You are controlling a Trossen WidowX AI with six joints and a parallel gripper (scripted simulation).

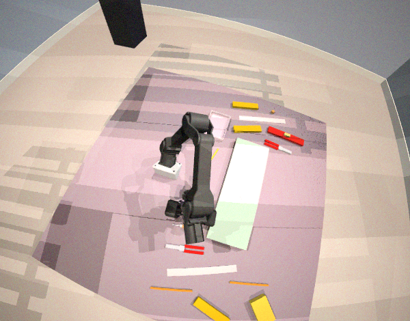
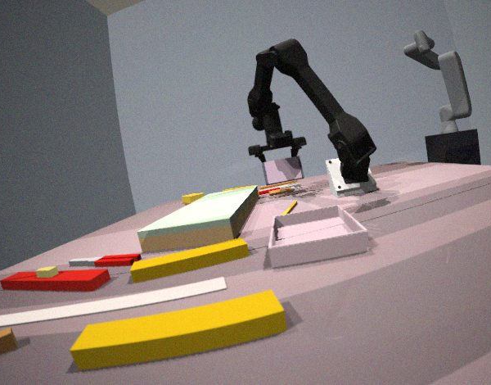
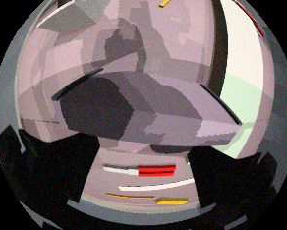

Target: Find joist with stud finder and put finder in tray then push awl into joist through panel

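The stud finder lies 10 mm ahead of my gripper tip and 10 mm to the left of it. From my gripper tip the other things lie so: red level 360 mm ahead, 610 mm to the left, 60 mm below; then tray 50 mm behind, 510 mm to the left, 60 mm below; then awl 10 mm behind, 50 mm to the right, 70 mm below.
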